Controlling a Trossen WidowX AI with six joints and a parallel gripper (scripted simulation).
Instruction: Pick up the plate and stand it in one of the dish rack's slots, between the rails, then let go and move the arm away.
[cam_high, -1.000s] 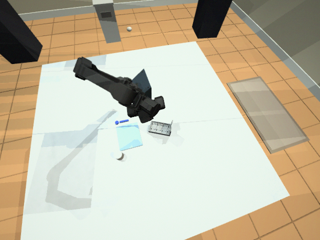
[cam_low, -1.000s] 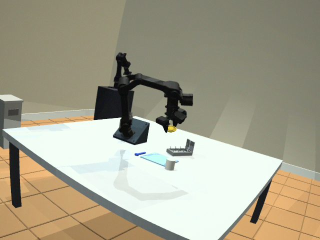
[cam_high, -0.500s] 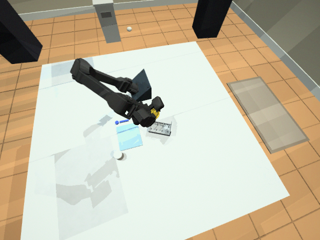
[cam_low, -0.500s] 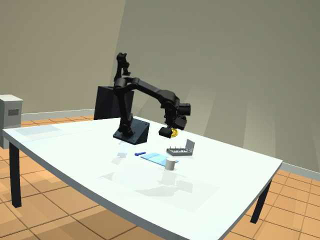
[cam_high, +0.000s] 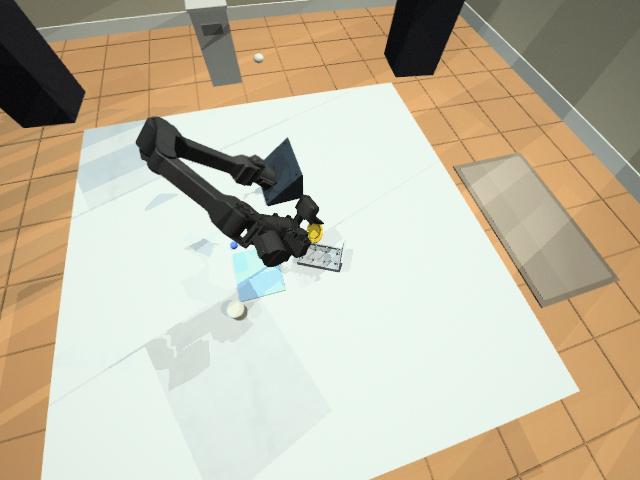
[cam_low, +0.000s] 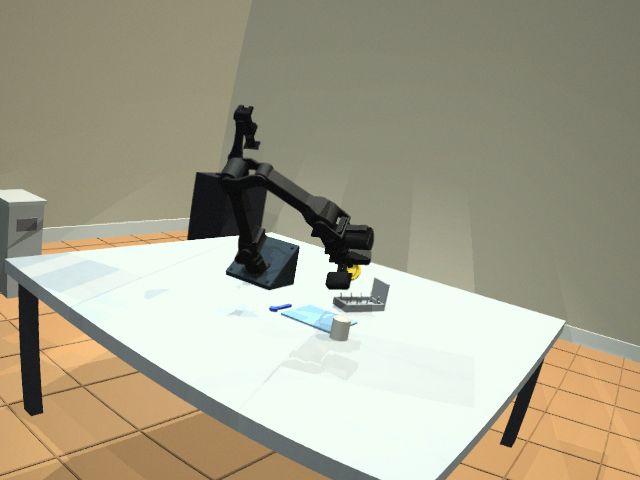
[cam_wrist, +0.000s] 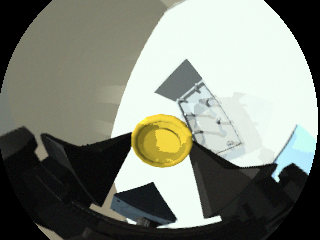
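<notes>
Right now my gripper tip is 4 cm short of the dish rack, 1 cm to the right of it and 7 cm above it. From my gripper tip the other things lie so: blue utensil (4 cm behind, 23 cm to the right, 9 cm below); yellow plate (1 cm to the right); light blue mat (6 cm ahead, 18 cm to the right, 9 cm below).
</notes>
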